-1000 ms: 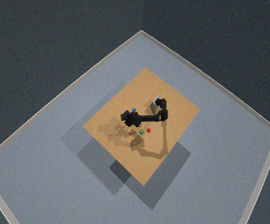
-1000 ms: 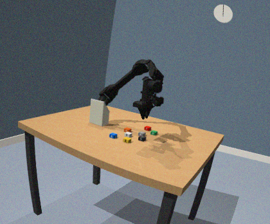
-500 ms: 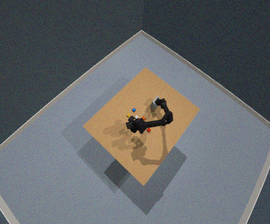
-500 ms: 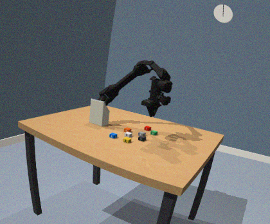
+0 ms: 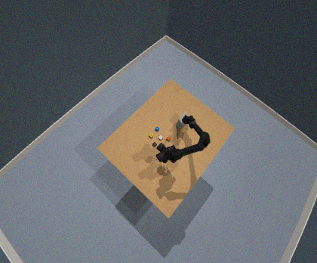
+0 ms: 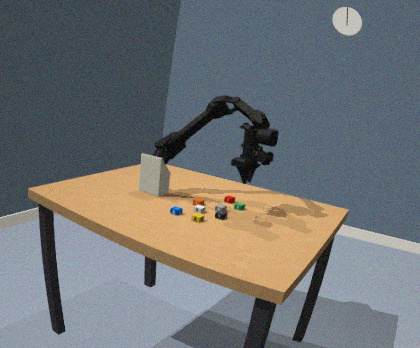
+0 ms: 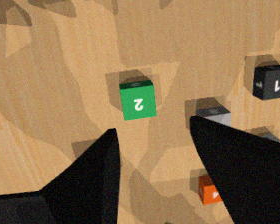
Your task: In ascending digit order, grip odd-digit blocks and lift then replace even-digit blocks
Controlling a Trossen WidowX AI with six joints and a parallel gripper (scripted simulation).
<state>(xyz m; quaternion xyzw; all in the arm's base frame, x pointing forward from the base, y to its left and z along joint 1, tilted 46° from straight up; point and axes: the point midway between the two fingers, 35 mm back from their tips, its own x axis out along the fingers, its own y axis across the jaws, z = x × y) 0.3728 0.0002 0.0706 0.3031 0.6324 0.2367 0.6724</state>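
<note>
Now: the green block 20 mm behind my gripper tip and 100 mm below it. From my gripper tip the other things lie so: black block 30 mm behind, 140 mm to the right, 100 mm below; then grey block 60 mm behind, 70 mm to the right, 100 mm below; then red block 80 mm behind, 60 mm to the left, 100 mm below.
</note>
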